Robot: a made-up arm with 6 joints.
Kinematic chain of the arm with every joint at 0, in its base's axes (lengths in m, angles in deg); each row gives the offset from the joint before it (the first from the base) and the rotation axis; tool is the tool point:
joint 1: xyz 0 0 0.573 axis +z
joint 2: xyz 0 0 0 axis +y
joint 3: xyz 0 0 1.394 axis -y
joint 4: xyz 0 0 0 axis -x
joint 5: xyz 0.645 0 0 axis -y
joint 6: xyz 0 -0.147 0 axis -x
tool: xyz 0 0 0
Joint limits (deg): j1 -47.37..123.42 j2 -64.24..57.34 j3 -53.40..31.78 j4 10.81..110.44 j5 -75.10..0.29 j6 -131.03..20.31
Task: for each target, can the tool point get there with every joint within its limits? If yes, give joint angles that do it. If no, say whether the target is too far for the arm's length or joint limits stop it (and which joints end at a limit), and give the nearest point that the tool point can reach.
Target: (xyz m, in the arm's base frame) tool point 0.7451 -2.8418 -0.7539
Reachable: no: too far | nearest point 0.9354 -1.2294 0.7924 | short by 2.242 m
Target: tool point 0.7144 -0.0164 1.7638
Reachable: yes | joints 7.52 3.51 -23.02 41.71 -37.57 6.01
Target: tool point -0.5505 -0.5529 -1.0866
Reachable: no: joint limits stop it (at a limit: joint 1, joint 2, joint 3, joint 4) | nearest point 0.5514 -0.8122 0.7123 | short by 2.125 m
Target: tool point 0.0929 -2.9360 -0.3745
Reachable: no: too far | nearest point 0.9183 -1.2108 0.7760 | short by 2.232 m
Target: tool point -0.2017 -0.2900 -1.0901
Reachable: no: joint limits stop it (at a limit: joint 1, joint 2, joint 3, joint 4) | nearest point 0.5514 -0.8122 0.7123 | short by 2.022 m
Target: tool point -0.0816 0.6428 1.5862
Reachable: yes | joints 97.72 4.29 -43.27 87.85 -45.65 -48.34
